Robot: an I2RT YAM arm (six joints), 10 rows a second.
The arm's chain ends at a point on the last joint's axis. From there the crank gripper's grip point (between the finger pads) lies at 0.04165 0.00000 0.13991 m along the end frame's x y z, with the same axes.
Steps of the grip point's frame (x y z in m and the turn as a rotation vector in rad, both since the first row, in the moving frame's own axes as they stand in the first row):
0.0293, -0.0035, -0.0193, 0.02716, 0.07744, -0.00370
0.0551, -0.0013, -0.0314, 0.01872, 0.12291, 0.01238
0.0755, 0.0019, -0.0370, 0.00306, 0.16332, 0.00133
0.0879, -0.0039, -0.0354, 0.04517, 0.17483, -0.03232
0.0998, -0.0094, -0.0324, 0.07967, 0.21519, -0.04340
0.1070, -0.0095, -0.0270, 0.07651, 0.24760, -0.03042
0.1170, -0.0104, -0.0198, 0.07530, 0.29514, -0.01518
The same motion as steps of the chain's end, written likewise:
0.0186, 0.0004, -0.0156, 0.02716, 0.07744, -0.00370
0.0382, 0.0006, -0.0252, 0.01872, 0.12291, 0.01238
0.0533, 0.0022, -0.0284, 0.00306, 0.16332, 0.00133
0.0643, 0.0040, -0.0259, 0.04517, 0.17483, -0.03232
0.0712, 0.0037, -0.0198, 0.07967, 0.21519, -0.04340
0.0742, 0.0025, -0.0121, 0.07651, 0.24760, -0.03042
0.0782, 0.0004, -0.0012, 0.07530, 0.29514, -0.01518

